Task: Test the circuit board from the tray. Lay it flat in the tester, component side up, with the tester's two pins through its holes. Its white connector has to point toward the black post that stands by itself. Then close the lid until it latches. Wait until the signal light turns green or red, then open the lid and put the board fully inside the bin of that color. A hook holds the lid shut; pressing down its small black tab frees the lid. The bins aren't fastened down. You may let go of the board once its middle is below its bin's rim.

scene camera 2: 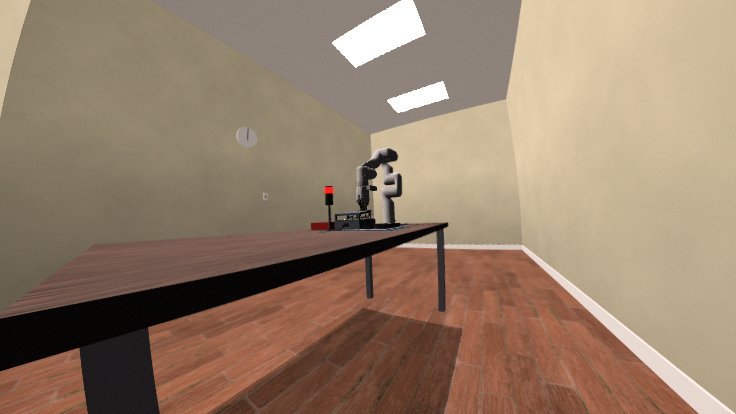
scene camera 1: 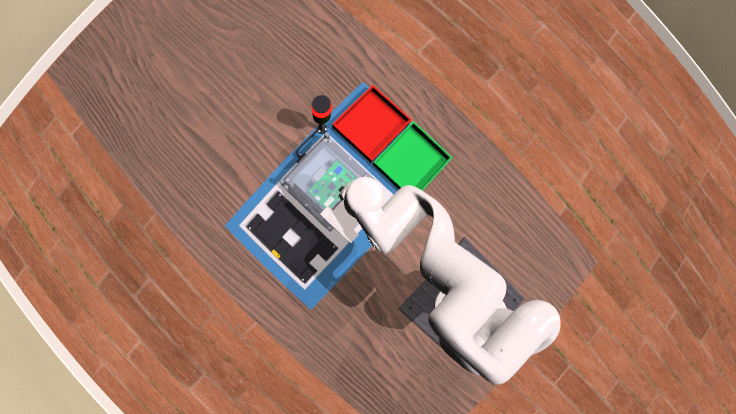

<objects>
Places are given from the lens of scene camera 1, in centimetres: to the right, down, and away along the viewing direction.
green bin (scene camera 1: 415,157): 13, -14, 139
red bin (scene camera 1: 372,121): 1, -24, 139
tester lid (scene camera 1: 317,179): -12, -7, 127
</objects>
